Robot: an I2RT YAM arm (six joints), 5 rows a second.
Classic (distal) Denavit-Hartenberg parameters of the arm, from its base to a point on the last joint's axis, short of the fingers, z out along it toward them. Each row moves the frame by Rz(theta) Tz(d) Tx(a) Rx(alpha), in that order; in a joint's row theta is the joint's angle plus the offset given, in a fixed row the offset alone. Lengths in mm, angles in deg.
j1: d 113.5  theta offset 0  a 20  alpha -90
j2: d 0  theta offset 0  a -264  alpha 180
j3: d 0  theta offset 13.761  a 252.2  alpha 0
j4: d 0  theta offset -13.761  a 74  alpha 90
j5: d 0  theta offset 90  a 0  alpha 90
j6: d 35.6  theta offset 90  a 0  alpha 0
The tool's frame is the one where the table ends.
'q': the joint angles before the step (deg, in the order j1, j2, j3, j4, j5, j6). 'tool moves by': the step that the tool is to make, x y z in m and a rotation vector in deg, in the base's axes. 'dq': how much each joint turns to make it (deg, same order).
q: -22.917 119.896 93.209 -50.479 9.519 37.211
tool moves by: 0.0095 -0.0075 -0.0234 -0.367 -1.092 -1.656
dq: -0.408 3.566 -0.006 4.511 0.198 1.253
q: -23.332 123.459 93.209 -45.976 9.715 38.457
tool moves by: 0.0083 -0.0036 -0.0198 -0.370 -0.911 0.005
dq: -0.004 2.980 0.019 3.944 -0.023 -0.004
